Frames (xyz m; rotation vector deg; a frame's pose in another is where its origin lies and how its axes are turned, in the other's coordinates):
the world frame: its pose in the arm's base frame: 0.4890 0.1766 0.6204 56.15 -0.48 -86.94
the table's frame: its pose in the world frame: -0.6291 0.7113 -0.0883 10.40 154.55 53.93
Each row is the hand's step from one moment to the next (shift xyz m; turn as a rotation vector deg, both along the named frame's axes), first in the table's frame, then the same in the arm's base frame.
Working: the table's frame: its pose in the arm's base frame: 1.0363 0.5726 1.2936 109.59 61.07 78.09

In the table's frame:
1: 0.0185 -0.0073 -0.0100 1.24 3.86 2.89
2: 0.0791 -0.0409 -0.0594 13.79 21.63 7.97
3: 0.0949 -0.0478 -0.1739 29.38 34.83 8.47
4: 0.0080 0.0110 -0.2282 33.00 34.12 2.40
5: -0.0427 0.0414 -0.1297 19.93 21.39 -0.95
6: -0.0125 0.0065 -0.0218 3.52 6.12 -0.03
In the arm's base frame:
1: -0.0084 0.0195 0.0068 4.03 -0.98 2.75
2: -0.0543 0.0883 0.0268 16.00 0.27 21.58
3: -0.1616 0.1045 0.0670 22.86 6.48 39.79
4: -0.2109 -0.0008 0.0882 17.54 9.88 43.05
5: -0.1179 -0.0592 0.0544 8.55 5.53 27.42
6: -0.0208 -0.0142 0.0061 2.31 -0.26 6.67

